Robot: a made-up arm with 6 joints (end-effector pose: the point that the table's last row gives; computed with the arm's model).
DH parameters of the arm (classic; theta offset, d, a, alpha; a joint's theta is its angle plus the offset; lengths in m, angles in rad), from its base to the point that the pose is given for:
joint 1: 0 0.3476 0 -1.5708
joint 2: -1.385 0 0.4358 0
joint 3: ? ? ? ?
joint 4: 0 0.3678 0 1.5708
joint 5: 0 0 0.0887 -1.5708
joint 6: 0 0.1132 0 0
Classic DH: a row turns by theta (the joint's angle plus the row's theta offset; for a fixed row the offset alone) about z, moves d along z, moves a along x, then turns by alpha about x.
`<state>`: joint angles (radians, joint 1 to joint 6).
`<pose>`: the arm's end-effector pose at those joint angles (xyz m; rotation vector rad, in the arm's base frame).
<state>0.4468 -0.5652 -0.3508 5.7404 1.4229 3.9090</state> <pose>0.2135 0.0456 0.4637 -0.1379 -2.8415 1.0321</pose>
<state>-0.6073 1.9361 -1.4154 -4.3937 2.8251 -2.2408</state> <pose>0.3380 -0.0967 -0.1903 -0.4464 0.6028 -1.4502</pose>
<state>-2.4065 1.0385 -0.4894 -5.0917 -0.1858 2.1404</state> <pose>-0.2702 -0.1090 0.0366 -2.6160 -0.7993 -0.4944</pose>
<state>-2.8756 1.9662 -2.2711 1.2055 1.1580 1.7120</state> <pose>-0.5321 -0.2109 -0.3456 1.9620 0.6838 0.1851</pose>
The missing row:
joint 3: 1.385 0 0.0832 -1.5708
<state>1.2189 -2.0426 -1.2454 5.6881 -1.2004 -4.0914</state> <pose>-0.3002 -0.5937 0.5185 0.9920 -0.8858 -0.3266</pose>
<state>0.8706 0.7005 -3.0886 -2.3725 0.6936 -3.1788</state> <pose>0.4048 0.4759 1.0552 -0.3063 0.4829 -1.6783</pose>
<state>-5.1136 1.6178 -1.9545 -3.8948 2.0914 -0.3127</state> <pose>0.1950 0.7090 -0.0578 -0.8832 0.1819 1.3930</pose>
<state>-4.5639 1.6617 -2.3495 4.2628 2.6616 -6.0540</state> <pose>0.0096 0.7327 0.0792 0.5813 0.2836 0.9462</pose>
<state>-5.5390 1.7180 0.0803 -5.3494 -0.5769 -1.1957</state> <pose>0.0529 -0.1000 0.1387 1.4720 1.3545 -1.5789</pose>
